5 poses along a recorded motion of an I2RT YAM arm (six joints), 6.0 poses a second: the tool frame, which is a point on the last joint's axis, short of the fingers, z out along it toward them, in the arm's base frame.
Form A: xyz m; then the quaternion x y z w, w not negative.
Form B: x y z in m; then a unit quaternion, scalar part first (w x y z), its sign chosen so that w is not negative. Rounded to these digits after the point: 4 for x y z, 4 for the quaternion.
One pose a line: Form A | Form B
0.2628 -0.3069 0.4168 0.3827 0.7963 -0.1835 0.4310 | 0.2628 -0.3069 0.4168 0.4310 0.3827 0.7963 -0.1835
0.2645 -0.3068 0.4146 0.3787 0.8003 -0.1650 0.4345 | 0.2645 -0.3068 0.4146 0.4345 0.3787 0.8003 -0.1650
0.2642 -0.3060 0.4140 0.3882 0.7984 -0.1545 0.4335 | 0.2642 -0.3060 0.4140 0.4335 0.3882 0.7984 -0.1545
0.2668 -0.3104 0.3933 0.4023 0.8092 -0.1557 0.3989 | 0.2668 -0.3104 0.3933 0.3989 0.4023 0.8092 -0.1557
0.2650 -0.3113 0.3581 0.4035 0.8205 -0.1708 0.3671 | 0.2650 -0.3113 0.3581 0.3671 0.4035 0.8205 -0.1708
